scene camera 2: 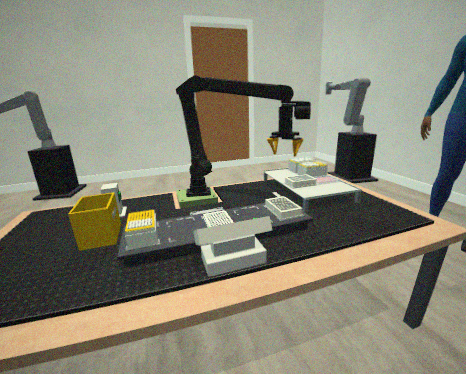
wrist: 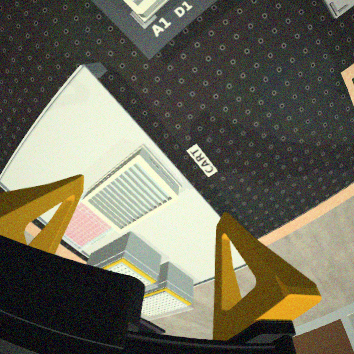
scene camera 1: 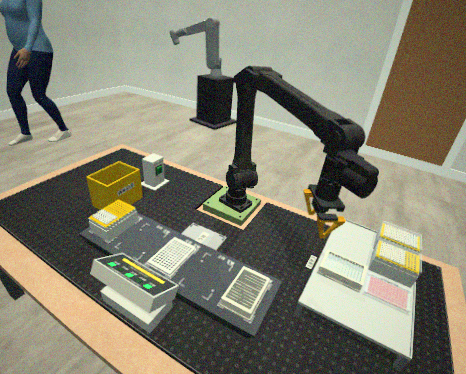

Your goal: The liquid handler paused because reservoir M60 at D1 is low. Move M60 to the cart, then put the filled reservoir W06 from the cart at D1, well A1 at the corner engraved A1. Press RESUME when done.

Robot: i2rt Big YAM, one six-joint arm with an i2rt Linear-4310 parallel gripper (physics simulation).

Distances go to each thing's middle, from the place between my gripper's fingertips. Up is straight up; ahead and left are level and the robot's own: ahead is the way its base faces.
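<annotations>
From my hand: white cart platform point(scene camera 1: 383, 323), 16 cm to the left, 11 cm behind, 16 cm below; pink plate point(scene camera 1: 377, 288), 24 cm to the left, 7 cm behind, 15 cm below; white RESUME box point(scene camera 1: 153, 165), 76 cm to the right, 3 cm behind, 15 cm below; yellow waste bin point(scene camera 2: 95, 220), 75 cm to the right, 16 cm ahead, 15 cm below.
</annotations>
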